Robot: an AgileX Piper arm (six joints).
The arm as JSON. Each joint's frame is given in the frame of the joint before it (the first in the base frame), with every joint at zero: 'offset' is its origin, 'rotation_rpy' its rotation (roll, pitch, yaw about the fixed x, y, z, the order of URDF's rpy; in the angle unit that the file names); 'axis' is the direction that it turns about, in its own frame. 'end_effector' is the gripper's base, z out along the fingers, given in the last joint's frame.
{
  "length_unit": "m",
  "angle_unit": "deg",
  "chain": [
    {
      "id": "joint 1",
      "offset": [
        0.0,
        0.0,
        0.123
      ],
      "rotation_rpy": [
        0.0,
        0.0,
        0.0
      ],
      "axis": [
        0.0,
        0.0,
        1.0
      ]
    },
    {
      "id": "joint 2",
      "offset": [
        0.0,
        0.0,
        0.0
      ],
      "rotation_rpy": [
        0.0,
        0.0,
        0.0
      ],
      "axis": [
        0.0,
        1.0,
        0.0
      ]
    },
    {
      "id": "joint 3",
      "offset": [
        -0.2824,
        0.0,
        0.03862
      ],
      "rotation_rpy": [
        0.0,
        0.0,
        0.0
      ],
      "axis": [
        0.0,
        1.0,
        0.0
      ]
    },
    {
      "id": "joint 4",
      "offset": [
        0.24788,
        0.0,
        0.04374
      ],
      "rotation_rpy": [
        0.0,
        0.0,
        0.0
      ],
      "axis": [
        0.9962,
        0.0,
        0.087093
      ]
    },
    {
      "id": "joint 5",
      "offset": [
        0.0,
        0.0,
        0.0
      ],
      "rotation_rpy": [
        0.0,
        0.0,
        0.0
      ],
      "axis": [
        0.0,
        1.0,
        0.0
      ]
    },
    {
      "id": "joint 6",
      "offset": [
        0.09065,
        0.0,
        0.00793
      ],
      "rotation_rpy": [
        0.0,
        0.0,
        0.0
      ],
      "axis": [
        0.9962,
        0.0,
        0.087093
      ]
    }
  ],
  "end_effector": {
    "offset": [
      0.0,
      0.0,
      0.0
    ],
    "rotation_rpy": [
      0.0,
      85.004,
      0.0
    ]
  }
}
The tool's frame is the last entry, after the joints.
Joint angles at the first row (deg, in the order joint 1, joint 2, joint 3, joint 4, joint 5, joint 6):
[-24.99 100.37 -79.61 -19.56 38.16 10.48]
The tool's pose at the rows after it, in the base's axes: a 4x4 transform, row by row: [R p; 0 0 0 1], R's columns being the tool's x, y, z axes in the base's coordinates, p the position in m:
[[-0.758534, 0.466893, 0.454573, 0.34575], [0.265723, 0.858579, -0.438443, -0.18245], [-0.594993, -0.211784, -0.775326, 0.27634], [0, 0, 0, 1]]
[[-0.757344, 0.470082, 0.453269, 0.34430], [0.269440, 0.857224, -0.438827, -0.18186], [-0.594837, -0.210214, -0.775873, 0.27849], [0, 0, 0, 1]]
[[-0.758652, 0.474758, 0.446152, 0.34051], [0.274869, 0.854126, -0.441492, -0.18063], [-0.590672, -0.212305, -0.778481, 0.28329], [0, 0, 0, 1]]
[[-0.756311, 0.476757, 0.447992, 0.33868], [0.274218, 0.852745, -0.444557, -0.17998], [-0.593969, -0.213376, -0.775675, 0.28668], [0, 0, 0, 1]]
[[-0.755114, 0.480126, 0.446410, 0.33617], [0.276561, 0.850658, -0.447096, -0.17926], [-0.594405, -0.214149, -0.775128, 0.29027], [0, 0, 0, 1]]
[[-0.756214, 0.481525, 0.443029, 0.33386], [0.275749, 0.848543, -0.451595, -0.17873], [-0.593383, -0.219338, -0.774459, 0.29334], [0, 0, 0, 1]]
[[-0.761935, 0.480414, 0.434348, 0.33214], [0.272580, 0.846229, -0.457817, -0.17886], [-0.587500, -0.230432, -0.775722, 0.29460], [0, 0, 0, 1]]
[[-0.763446, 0.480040, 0.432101, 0.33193], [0.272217, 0.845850, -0.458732, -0.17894], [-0.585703, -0.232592, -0.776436, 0.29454], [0, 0, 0, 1]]
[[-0.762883, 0.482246, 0.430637, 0.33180], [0.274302, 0.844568, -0.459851, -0.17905], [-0.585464, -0.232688, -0.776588, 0.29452], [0, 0, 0, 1]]
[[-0.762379, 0.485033, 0.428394, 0.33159], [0.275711, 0.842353, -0.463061, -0.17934], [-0.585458, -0.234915, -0.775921, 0.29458], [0, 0, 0, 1]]
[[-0.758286, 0.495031, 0.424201, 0.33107], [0.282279, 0.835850, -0.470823, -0.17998], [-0.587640, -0.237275, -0.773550, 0.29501], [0, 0, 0, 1]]
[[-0.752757, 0.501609, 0.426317, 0.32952], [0.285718, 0.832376, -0.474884, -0.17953], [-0.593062, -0.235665, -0.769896, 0.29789], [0, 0, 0, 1]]
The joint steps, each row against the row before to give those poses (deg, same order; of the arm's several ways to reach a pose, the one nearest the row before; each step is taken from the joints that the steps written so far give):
[-0.11 0.00 0.00 0.28 0.05 0.14]
[0.00 -0.38 0.00 0.10 0.43 0.06]
[0.00 -0.87 0.00 0.00 1.22 0.00]
[0.00 -0.54 0.00 -0.06 0.32 -0.01]
[-0.02 -0.62 0.00 0.00 0.62 0.01]
[0.00 -0.53 0.00 -0.26 0.61 0.00]
[0.00 -0.24 0.00 -0.59 0.65 0.00]
[0.00 0.00 0.00 -0.11 0.12 0.00]
[0.00 0.00 0.00 -0.12 0.07 0.20]
[0.00 0.00 0.00 -0.33 0.07 0.32]
[0.00 -0.04 0.00 -0.75 0.12 1.00]
[0.00 -0.45 0.00 -0.17 0.18 0.42]

